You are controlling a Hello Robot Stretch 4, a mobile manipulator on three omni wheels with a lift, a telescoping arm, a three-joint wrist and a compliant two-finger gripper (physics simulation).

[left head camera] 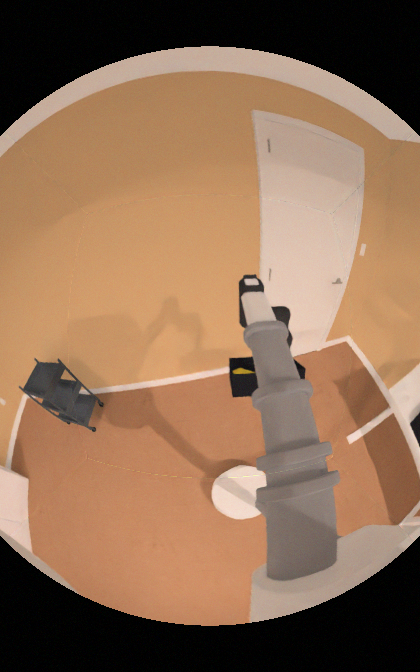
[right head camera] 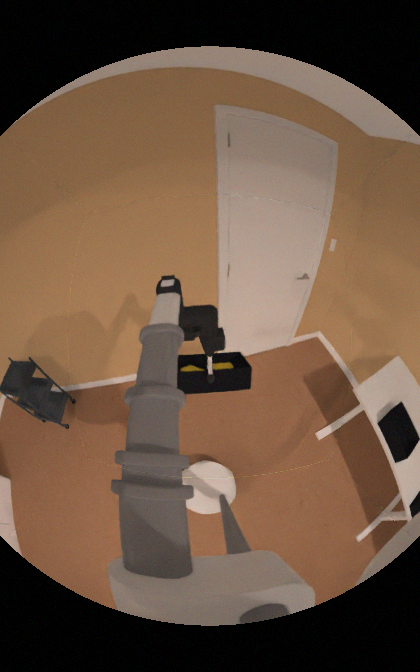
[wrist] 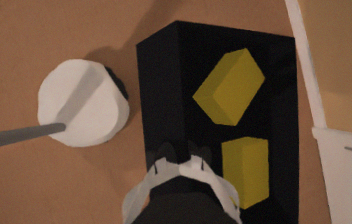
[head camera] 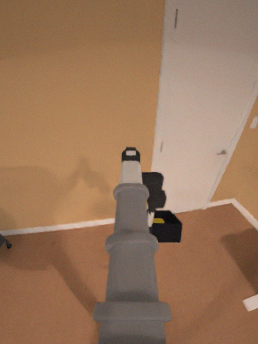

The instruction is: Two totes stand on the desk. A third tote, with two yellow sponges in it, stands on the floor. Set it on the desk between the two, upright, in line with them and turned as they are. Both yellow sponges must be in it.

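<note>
The black third tote [head camera: 167,233] [left head camera: 243,386] [right head camera: 217,385] [wrist: 161,100] hangs above the floor, roughly upright, from my gripper [right head camera: 210,372] [wrist: 178,153]. The gripper is shut on one long wall of it. Two yellow sponges lie inside: one sponge [right head camera: 191,369] and another sponge [right head camera: 223,366]; the wrist view shows a tilted sponge [wrist: 232,90] and a straighter sponge [wrist: 246,171]. The white desk [right head camera: 381,387] is at the right. One black desk tote [right head camera: 399,433] stands on it, and part of the other desk tote [right head camera: 416,504] shows at the edge. The arm hides part of the held tote.
My round white base [left head camera: 237,492] [right head camera: 212,495] [wrist: 75,107] is on the floor below the arm. A dark cart [left head camera: 46,378] [right head camera: 17,377] stands at the left by the wall. A white door [head camera: 195,115] [left head camera: 305,225] [right head camera: 270,225] is behind the held tote. Desk legs [right head camera: 340,422] reach the floor.
</note>
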